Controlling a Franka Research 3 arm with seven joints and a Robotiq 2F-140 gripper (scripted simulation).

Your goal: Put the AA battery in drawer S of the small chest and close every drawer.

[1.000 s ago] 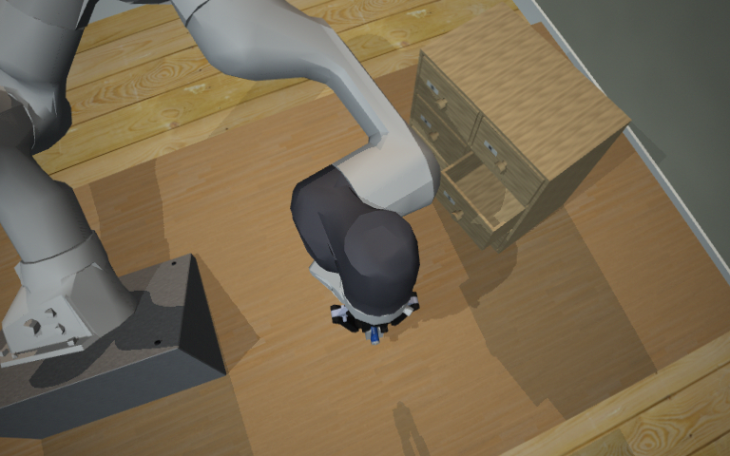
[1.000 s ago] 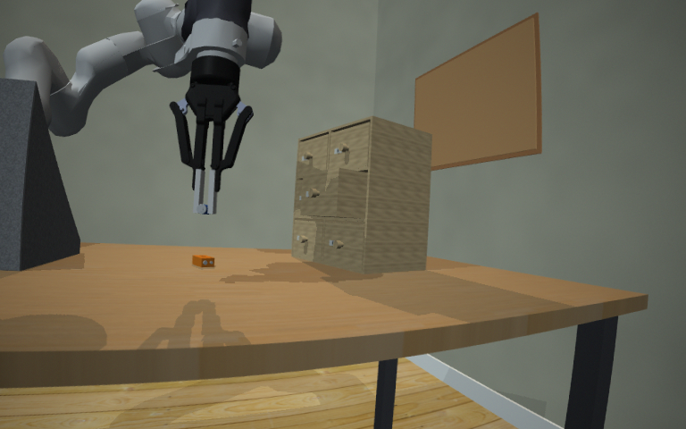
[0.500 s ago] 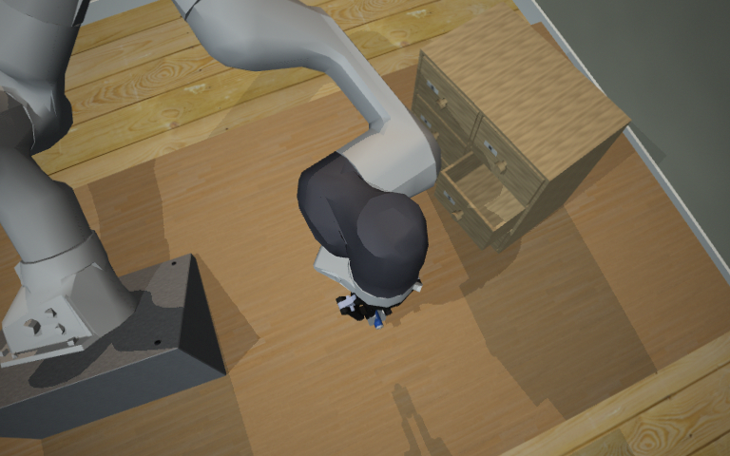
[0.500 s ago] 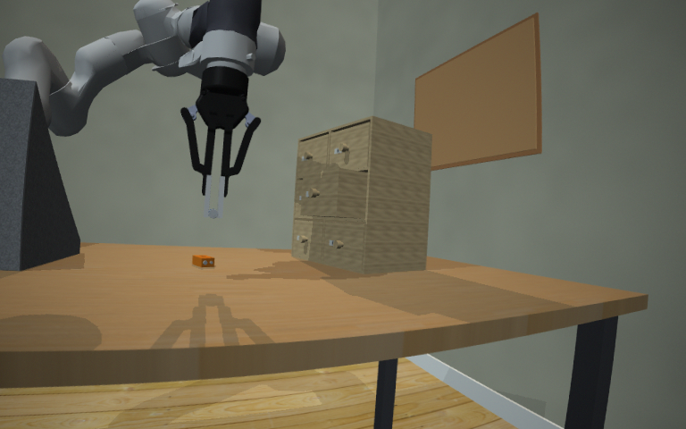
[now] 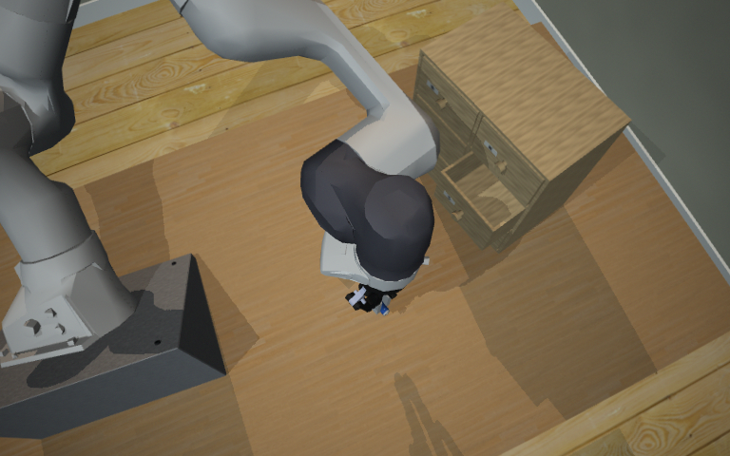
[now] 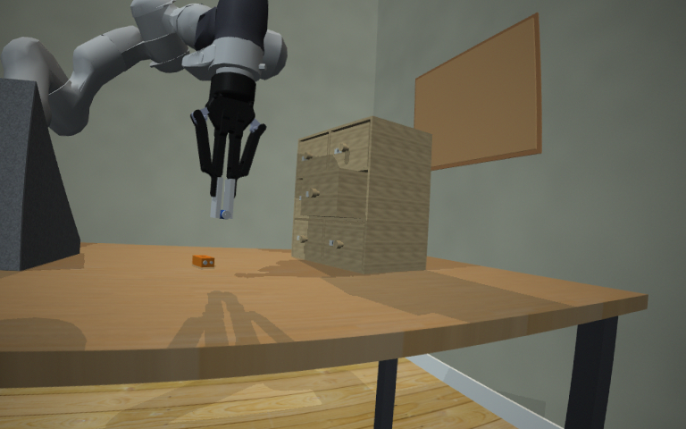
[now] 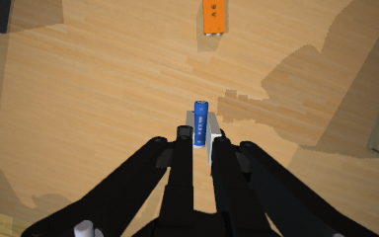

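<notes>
Now: the drawer 270 mm ahead of my hand, 120 mm to the left of it and 10 mm above it. From my hand the other things lie so: small orange object (30 mm behind, 110 mm to the left, 120 mm below); then blue AA battery (30 mm below).
</notes>
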